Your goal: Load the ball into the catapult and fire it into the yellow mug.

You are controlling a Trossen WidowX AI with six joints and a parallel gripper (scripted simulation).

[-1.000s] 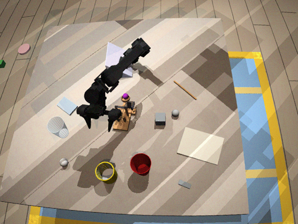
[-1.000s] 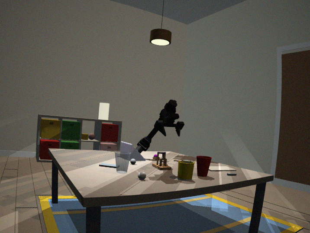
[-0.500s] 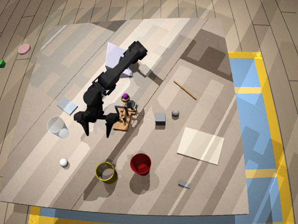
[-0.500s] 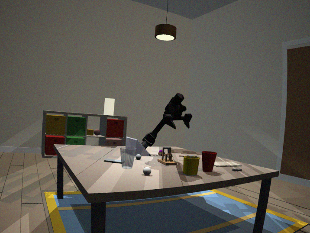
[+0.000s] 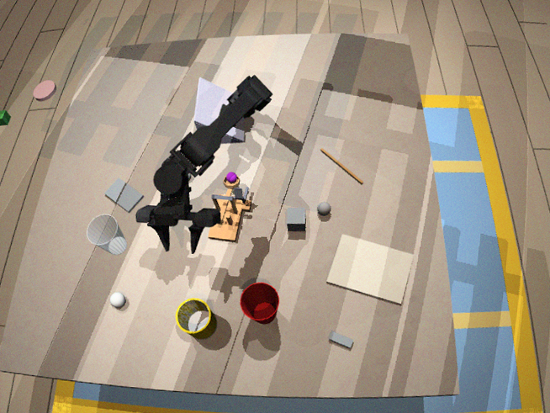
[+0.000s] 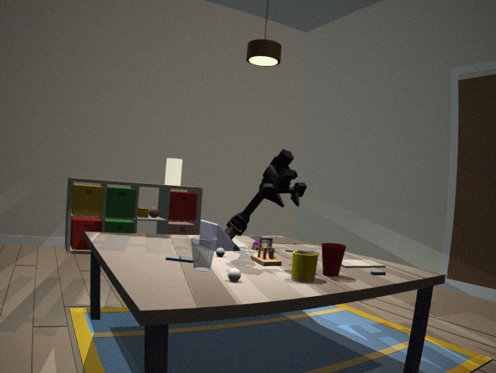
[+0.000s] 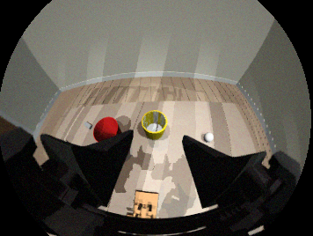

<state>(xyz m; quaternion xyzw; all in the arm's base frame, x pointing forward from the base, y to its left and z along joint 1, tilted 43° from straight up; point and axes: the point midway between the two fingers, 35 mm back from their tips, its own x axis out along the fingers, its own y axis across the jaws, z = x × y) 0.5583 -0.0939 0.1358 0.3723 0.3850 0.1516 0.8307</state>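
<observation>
Right now the purple ball is 32 cm behind my gripper tip, 3 cm to the left of it and 20 cm below it. The rest, counted from my gripper tip: red cup: 6 cm ahead, 17 cm to the left, 23 cm below; wooden catapult: 25 cm behind, 5 cm to the left, 20 cm below; yellow mug: 11 cm ahead, 1 cm to the left, 23 cm below.
</observation>
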